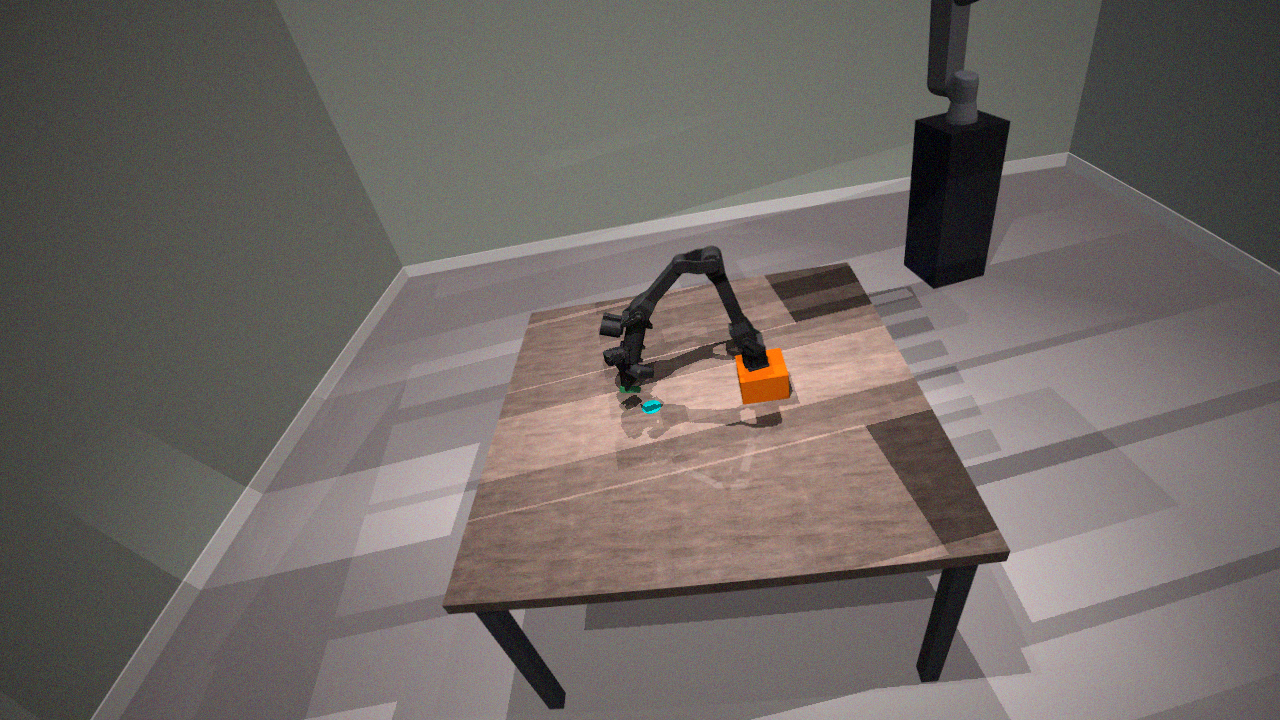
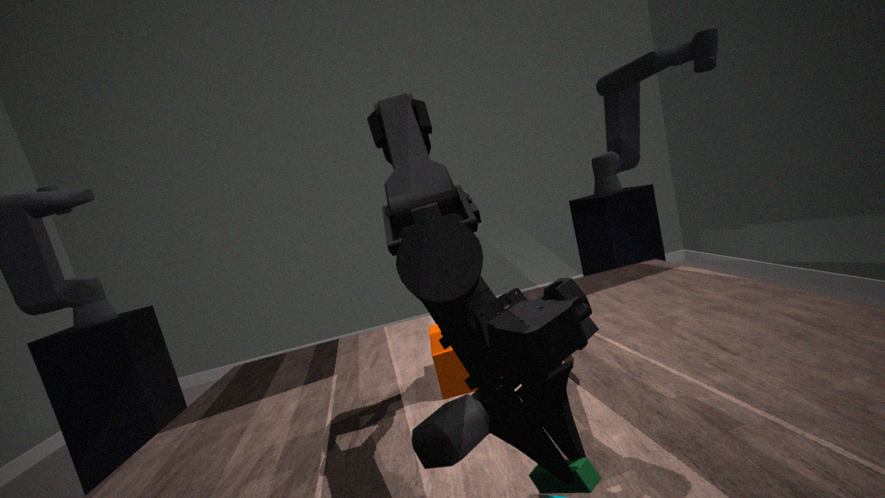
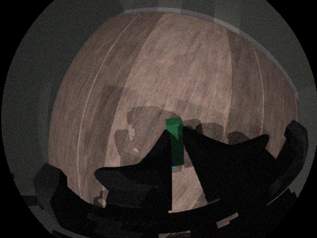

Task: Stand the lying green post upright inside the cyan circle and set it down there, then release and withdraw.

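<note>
My gripper tip is now 7 cm past the cyan circle and 10 cm above it. Also, from my gripper tip: green post (2 cm behind, 1 cm to the right, 1 cm below).
</note>
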